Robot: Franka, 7 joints.
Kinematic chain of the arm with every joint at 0, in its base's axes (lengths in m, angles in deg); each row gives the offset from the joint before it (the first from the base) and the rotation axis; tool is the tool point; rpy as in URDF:
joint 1: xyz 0 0 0.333 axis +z
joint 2: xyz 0 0 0 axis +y
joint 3: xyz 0 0 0.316 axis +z
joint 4: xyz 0.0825 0 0 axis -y
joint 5: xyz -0.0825 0 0.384 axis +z
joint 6: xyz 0 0 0 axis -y
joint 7: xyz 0.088 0 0 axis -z
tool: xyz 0 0 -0.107 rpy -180 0 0
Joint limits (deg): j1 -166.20..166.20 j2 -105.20..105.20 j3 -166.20..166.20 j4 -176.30..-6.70 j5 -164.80..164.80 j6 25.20..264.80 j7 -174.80..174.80
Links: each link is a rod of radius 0.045 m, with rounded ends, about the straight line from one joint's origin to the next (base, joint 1, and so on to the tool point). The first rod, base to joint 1, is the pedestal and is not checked.
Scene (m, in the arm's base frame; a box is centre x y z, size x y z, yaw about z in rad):
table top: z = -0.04
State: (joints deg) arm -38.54 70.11 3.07 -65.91 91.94 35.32 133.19
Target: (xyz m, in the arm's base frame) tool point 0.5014 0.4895 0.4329
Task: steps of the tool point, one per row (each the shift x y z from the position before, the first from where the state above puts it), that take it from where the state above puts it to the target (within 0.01 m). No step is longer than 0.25 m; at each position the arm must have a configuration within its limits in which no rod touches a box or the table.
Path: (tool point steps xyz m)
1: 0.0764 0.1873 0.0555
2: 0.0120 0.2043 0.0615
3: -0.0554 0.1985 0.0660
4: -0.1170 0.1702 0.0694

